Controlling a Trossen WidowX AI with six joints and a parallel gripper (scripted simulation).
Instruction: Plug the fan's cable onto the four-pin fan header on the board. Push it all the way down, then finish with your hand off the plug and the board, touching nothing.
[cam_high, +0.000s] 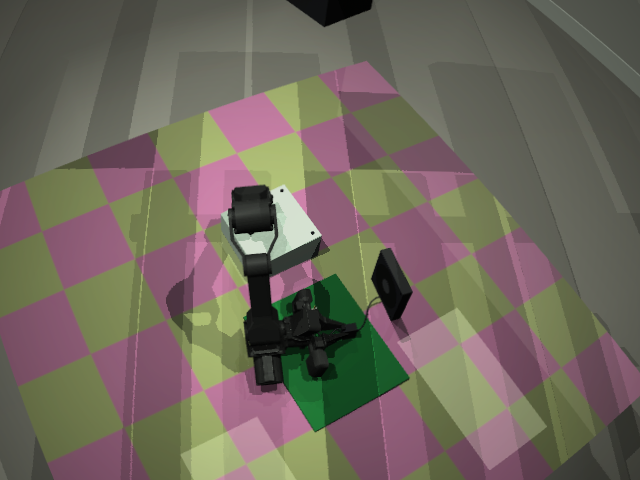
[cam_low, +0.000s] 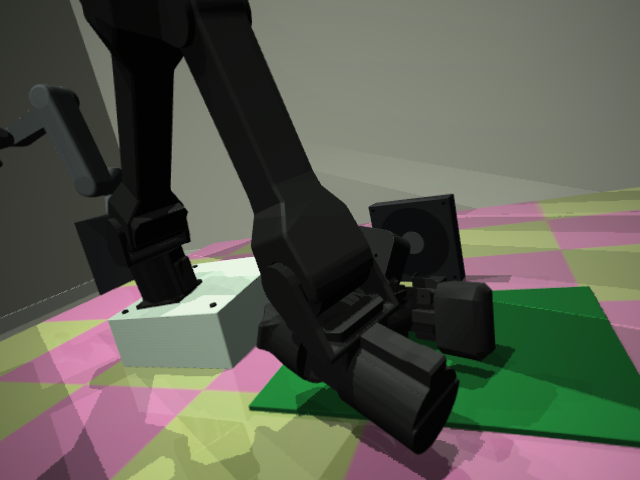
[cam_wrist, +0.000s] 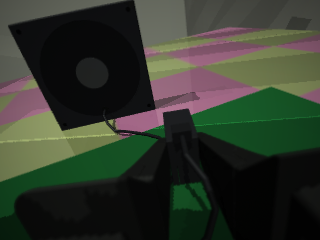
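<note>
Now: gripper tip 10 mm above the dark fan plug. From my gripper tip the other things lie so: green board (50 mm to the right, 50 mm below); black square fan (130 mm to the left, 30 mm above, 20 mm behind).
</note>
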